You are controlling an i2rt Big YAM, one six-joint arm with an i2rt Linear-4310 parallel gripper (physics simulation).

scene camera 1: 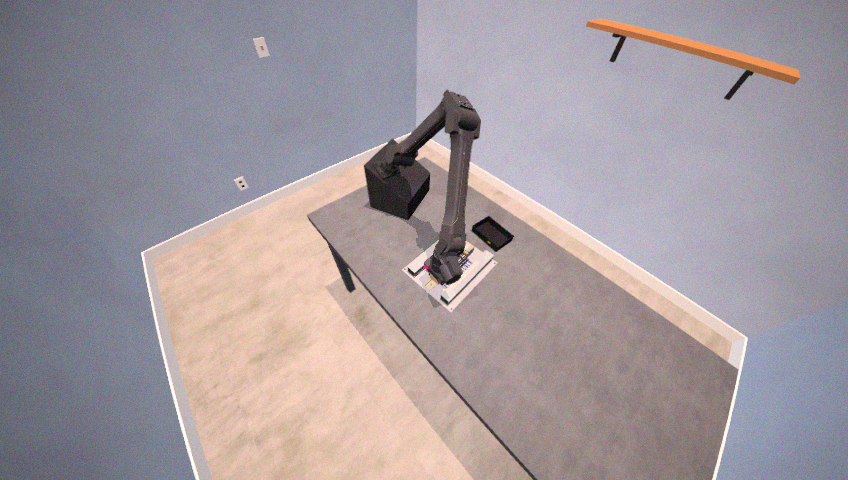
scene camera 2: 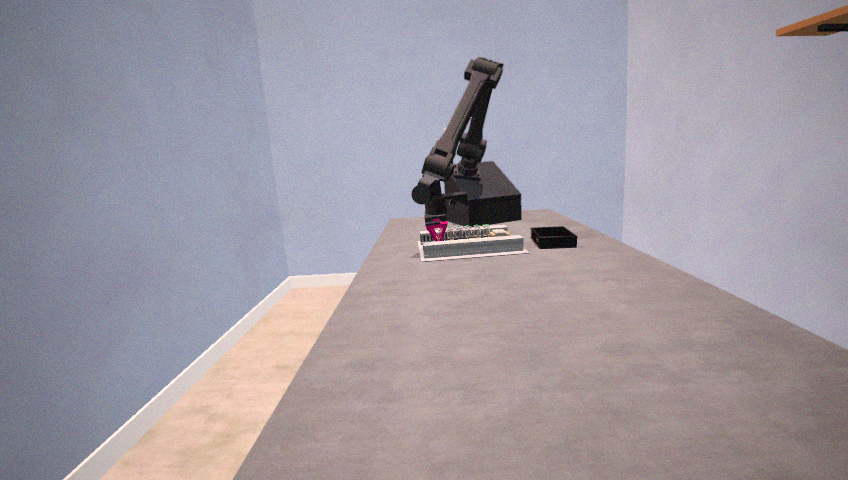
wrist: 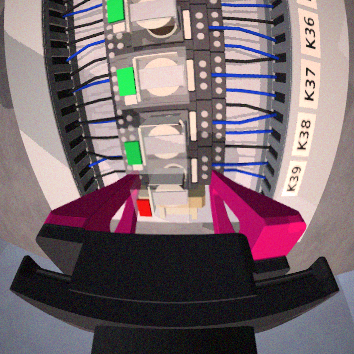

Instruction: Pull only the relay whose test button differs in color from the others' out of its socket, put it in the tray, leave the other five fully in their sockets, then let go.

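Pixels of known places: gripper, fingertip midpoint: (scene camera 1: 436, 277) (wrist: 174, 177); arm's base, origin of the base link: (scene camera 1: 386, 168) (scene camera 2: 465, 173).
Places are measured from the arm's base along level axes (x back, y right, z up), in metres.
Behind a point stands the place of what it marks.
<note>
The relay with the red test button (wrist: 169, 195) {x -0.501, y 0.126, z -0.142 m} is at the near end of the row, by the K39 label. My gripper (wrist: 174, 177) {x -0.499, y 0.143, z -0.185 m} (scene camera 2: 438, 237) {x -0.499, y 0.143, z -0.185 m} is shut on it, with one magenta finger on each side of its clear case. Its socket is mostly hidden, so I cannot tell how deep it sits. The neighbouring relays in the wrist view, one by K38 (wrist: 161, 142) {x -0.498, y 0.101, z -0.142 m}, one by K37 (wrist: 162, 77) {x -0.499, y 0.076, z -0.142 m} and one farther up (wrist: 155, 15) {x -0.497, y 0.052, z -0.142 m}, have green test buttons and stand in their sockets. The black tray (scene camera 1: 505, 242) {x -0.578, y -0.213, z -0.177 m} (scene camera 2: 559, 243) {x -0.577, y -0.221, z -0.195 m} stands on the table beside the relay panel.
Pale wire ducts run along both sides of the relay row; the labelled duct (wrist: 336, 125) {x -0.599, y 0.089, z -0.167 m} (scene camera 2: 473, 247) {x -0.600, y 0.044, z -0.185 m} is on the right in the wrist view. Black and blue wires join the sockets to the ducts. The black arm base (scene camera 1: 395, 193) {x -0.106, y 0.035, z -0.061 m} (scene camera 2: 493, 205) {x -0.116, y -0.098, z -0.131 m} stands behind the panel on the grey table (scene camera 1: 535, 356) {x -0.950, y 0.097, z -0.210 m} (scene camera 2: 535, 356) {x -1.191, y 0.019, z -0.210 m}.
</note>
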